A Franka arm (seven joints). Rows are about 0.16 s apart.
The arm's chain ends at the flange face. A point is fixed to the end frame.
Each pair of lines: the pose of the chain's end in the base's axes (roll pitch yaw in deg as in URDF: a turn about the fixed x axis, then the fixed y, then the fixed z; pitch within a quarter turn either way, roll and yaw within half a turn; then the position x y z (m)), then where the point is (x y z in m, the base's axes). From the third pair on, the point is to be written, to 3 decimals.
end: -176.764, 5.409, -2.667, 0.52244, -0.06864, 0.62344
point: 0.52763 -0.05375 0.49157
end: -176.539, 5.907, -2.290, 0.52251, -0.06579, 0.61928
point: 0.52648 -0.05031 0.48744
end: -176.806, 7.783, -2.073, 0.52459, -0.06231, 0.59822
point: 0.524 -0.047 0.466
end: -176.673, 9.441, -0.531, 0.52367, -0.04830, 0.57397
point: 0.519 -0.033 0.442
